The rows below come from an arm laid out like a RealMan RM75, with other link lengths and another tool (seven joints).
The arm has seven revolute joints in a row. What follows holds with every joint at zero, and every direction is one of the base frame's.
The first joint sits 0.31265 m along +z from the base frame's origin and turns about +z.
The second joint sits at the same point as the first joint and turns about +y.
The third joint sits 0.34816 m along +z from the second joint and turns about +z.
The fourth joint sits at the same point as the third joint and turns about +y.
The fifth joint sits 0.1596 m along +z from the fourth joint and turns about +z.
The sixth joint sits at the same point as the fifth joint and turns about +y.
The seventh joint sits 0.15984 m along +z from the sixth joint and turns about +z.
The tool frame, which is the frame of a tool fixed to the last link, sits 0.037 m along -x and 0.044 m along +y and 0.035 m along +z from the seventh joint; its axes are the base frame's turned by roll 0.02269, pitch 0 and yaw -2.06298 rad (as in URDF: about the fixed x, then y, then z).
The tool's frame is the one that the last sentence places.
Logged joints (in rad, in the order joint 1, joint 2, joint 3, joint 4, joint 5, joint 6, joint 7), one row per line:
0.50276, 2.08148, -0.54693, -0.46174, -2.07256, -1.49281, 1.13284
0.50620, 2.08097, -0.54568, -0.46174, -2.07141, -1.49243, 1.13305
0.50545, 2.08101, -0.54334, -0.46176, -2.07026, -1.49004, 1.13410
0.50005, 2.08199, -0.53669, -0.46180, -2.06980, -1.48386, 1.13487
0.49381, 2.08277, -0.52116, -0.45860, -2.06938, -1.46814, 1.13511
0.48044, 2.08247, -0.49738, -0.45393, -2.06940, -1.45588, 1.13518
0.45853, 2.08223, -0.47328, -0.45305, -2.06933, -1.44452, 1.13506
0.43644, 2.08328, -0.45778, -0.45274, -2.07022, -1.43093, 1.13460
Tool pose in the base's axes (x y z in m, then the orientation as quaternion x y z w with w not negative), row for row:
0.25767, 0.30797, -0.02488, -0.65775, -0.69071, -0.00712, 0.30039
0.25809, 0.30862, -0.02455, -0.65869, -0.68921, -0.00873, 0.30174
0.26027, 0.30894, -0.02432, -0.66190, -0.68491, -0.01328, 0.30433
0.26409, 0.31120, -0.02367, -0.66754, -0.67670, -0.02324, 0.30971
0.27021, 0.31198, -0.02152, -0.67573, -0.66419, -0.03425, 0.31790
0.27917, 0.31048, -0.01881, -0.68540, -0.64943, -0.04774, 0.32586
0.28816, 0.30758, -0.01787, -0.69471, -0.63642, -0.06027, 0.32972
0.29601, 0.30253, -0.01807, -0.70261, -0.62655, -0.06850, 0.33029
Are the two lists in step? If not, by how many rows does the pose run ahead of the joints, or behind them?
The pose runs 1 row ahead of the joints: the pose in row i belongs to the joints in row i + 1.
